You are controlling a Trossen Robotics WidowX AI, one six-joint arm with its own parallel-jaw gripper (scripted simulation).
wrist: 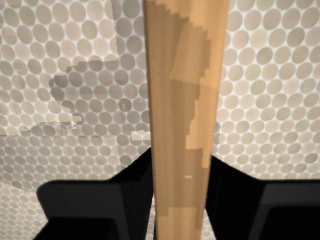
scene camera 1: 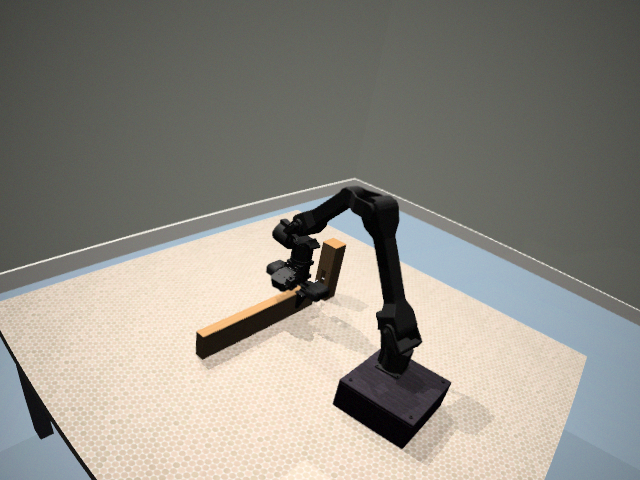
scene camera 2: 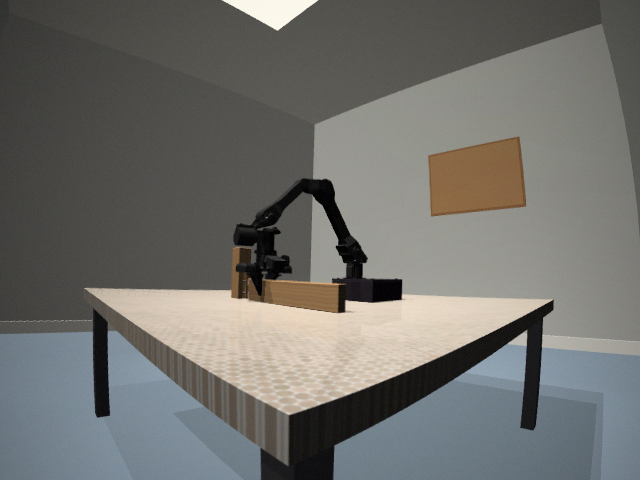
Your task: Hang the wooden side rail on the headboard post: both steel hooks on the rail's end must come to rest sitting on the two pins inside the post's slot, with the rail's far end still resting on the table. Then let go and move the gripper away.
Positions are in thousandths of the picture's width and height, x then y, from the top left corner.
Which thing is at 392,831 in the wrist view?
The gripper.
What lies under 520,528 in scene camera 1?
A headboard post.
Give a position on a wooden side rail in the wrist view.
577,223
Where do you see a headboard post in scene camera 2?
At 376,601
